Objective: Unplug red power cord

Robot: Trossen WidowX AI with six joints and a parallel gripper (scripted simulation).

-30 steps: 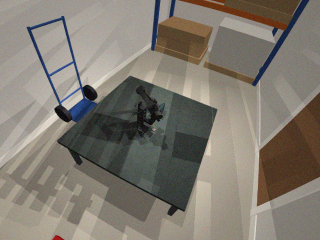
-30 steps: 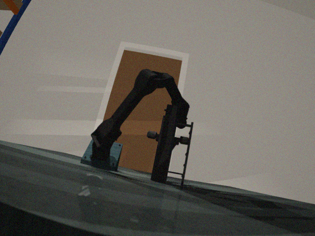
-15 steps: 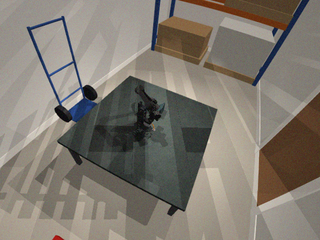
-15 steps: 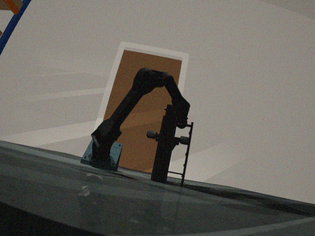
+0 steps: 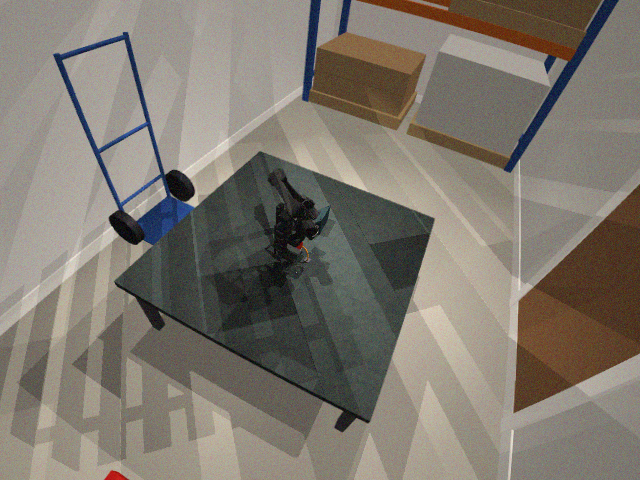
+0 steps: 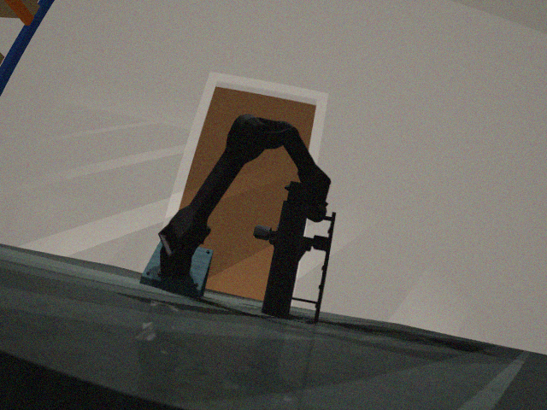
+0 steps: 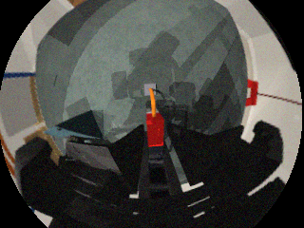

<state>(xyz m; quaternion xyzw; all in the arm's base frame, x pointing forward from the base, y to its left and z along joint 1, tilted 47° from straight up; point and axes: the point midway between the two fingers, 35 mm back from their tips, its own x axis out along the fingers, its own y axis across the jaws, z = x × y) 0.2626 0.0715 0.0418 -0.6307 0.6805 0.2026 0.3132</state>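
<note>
Now: gripper tip 30 mm to the left of the red plug and 10 mm above it.
</note>
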